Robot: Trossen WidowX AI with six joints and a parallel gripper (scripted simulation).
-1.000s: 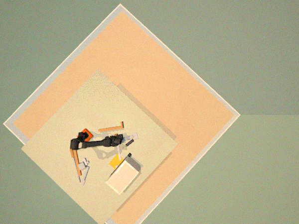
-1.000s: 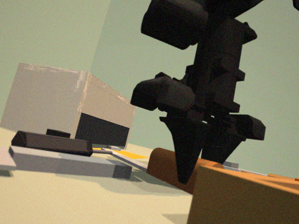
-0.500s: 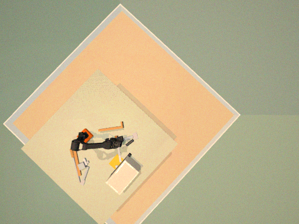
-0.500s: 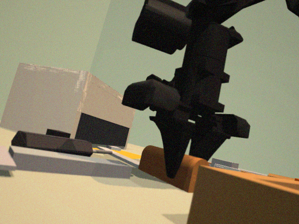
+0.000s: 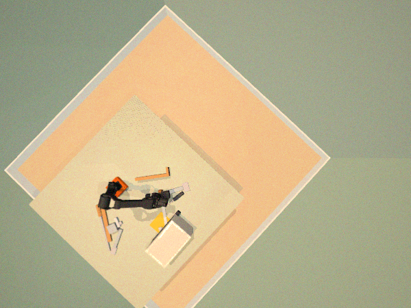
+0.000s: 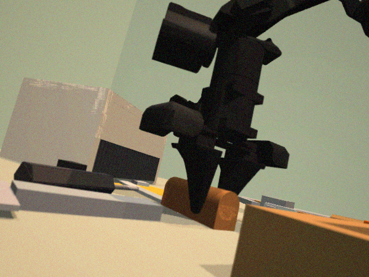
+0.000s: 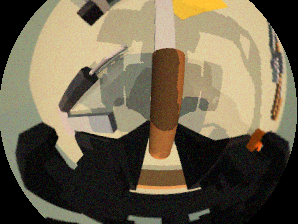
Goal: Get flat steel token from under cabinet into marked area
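The dark screwdriver lies 110 mm ahead of my gripper tip and 60 mm to the left of it. Round my gripper tip: token 230 mm ahead, 190 mm to the right; orange stick 520 mm to the right, 80 mm behind.
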